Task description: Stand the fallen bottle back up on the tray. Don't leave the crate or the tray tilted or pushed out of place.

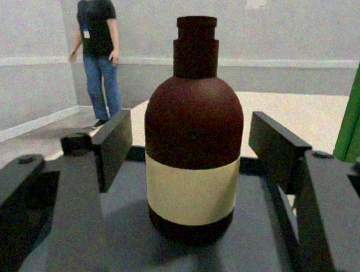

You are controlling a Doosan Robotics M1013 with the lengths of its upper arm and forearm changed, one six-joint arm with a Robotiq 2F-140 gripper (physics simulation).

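Observation:
The dark brown bottle with a cream label stands upright on the dark grey tray, its neck pointing up. The tray's far rim and right rim show behind and beside it, and its near part is hidden. My gripper is open, with one finger on each side of the bottle and a visible gap between each finger and the glass. Part of the green crate shows at the right edge; too little of it shows to tell how it stands.
A pale table top extends behind the tray. A person in a black shirt and jeans stands at the back left, near grey walls, beyond the table.

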